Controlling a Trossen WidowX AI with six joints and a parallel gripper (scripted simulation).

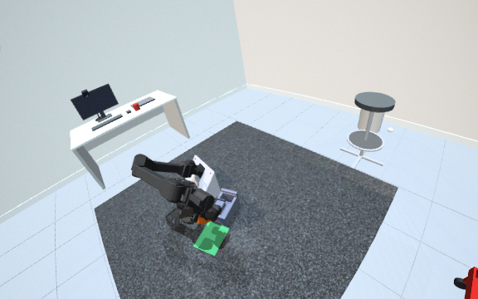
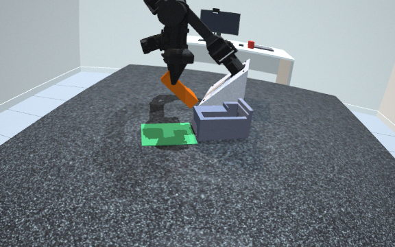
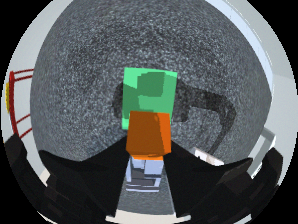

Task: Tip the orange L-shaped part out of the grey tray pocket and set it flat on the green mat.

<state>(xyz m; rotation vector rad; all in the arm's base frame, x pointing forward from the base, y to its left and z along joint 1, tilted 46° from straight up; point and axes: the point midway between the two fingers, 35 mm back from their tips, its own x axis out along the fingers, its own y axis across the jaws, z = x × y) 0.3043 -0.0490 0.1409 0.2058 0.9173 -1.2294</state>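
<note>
My gripper tip is now 1 cm to the left of the green mat and 17 cm above it. From my gripper tip the other things lie so: orange L-shaped part (3 cm behind, 2 cm to the left, 3 cm below).
</note>
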